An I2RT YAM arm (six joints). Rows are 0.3 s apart.
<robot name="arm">
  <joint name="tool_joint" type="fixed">
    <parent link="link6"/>
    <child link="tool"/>
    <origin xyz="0 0 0" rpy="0 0 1.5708"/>
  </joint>
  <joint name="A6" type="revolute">
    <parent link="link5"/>
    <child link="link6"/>
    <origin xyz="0.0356 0 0.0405" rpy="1.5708 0 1.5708"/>
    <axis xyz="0 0 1"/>
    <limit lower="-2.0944" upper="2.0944"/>
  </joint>
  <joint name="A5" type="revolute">
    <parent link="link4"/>
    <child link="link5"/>
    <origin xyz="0.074 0.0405 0.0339" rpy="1.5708 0 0"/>
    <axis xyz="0 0 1"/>
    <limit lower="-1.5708" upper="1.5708"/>
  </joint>
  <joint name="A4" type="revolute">
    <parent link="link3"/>
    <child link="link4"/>
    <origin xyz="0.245 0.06 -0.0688"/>
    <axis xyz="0 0 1"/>
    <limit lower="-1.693" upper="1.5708"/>
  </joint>
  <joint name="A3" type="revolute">
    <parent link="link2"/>
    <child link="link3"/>
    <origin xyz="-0.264 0 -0.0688" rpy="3.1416 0 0"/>
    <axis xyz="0 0 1"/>
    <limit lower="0" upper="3.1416"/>
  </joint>
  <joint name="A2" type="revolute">
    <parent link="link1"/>
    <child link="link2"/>
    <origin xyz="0.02 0.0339 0.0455" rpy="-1.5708 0 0"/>
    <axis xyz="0 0 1"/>
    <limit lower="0" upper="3.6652"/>
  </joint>
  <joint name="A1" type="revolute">
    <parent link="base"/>
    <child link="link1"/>
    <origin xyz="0 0 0.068"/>
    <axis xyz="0 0 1"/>
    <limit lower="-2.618" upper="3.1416"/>
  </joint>
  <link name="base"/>
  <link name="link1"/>
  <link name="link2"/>
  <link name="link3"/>
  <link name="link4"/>
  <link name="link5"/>
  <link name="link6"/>
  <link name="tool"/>
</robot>
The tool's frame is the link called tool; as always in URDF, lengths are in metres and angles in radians.
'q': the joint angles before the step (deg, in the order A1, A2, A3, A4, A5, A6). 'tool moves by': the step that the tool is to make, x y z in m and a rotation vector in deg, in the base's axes. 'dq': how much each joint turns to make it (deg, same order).
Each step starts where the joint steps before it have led.
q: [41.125, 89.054, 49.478, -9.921, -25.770, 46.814]
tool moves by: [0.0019, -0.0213, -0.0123, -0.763, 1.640, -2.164]
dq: [-3.439, -1.024, -3.566, 0.445, -1.159, -0.778]
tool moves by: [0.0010, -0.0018, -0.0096, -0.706, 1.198, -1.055]
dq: [-0.360, 1.274, -0.939, 1.162, 0.293, 0.731]
